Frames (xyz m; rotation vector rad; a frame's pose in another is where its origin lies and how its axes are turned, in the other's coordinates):
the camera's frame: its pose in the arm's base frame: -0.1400 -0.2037 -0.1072 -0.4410 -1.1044 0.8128
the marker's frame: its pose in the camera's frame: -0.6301 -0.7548 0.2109 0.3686 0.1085 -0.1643
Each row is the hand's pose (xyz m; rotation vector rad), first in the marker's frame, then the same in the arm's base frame.
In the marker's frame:
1: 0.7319 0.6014 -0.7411 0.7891 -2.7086 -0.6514
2: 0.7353 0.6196 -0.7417 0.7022 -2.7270 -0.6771
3: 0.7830 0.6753 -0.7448 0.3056 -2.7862 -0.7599
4: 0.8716 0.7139 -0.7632 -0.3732 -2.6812 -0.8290
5: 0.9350 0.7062 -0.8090 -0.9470 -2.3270 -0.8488
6: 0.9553 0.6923 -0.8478 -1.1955 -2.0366 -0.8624
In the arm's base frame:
1: 0.2336 -0.0911 -0.1488 -1.8879 2.0524 -0.0193
2: 0.2242 -0.0759 -0.1538 -1.8338 2.0991 0.0350
3: 0.2107 -0.0042 -0.1463 -1.5614 2.2821 0.2571
4: 0.2338 0.0867 -0.1165 -1.0448 2.5969 0.5677
5: 0.2946 0.1350 -0.1040 -0.4773 2.9166 0.8324
6: 0.3378 0.1483 -0.1120 0.1222 -2.8871 -0.9246

